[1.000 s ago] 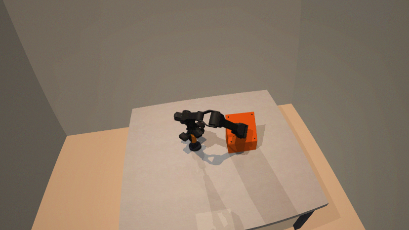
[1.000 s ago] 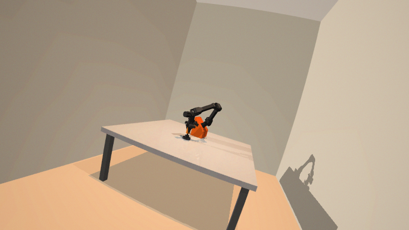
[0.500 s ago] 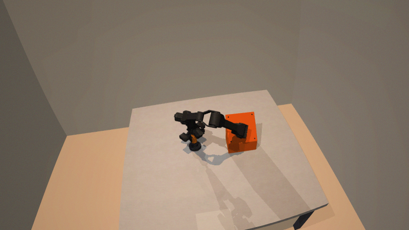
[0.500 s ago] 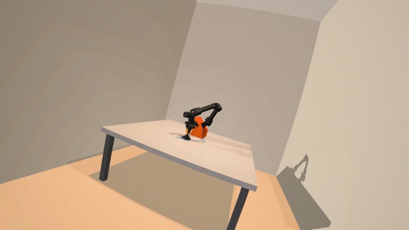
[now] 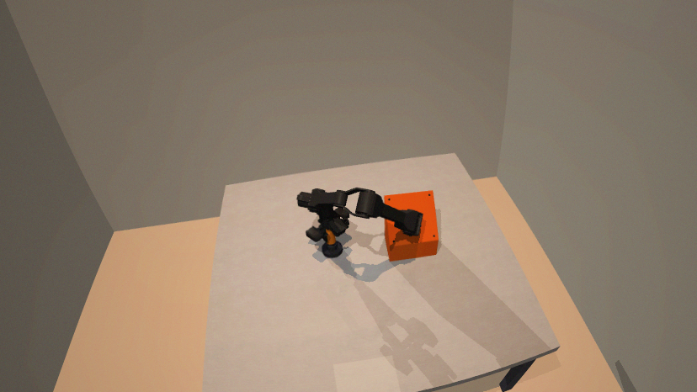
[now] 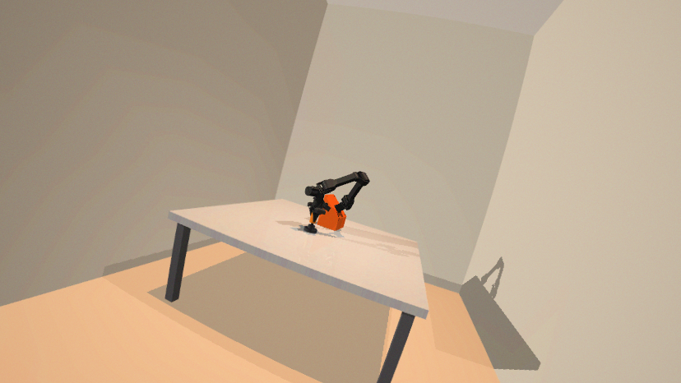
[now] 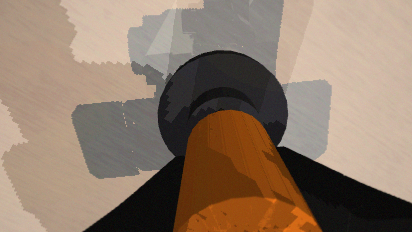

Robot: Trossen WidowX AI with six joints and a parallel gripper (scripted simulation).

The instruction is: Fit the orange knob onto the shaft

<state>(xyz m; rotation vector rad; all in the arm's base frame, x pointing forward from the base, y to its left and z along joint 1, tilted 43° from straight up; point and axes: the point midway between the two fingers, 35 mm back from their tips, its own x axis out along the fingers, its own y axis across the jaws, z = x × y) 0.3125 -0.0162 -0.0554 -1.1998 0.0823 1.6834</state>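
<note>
My gripper tip is 2 cm below the orange knob. Also, from my gripper tip: pedestal: 4 cm below.
</note>
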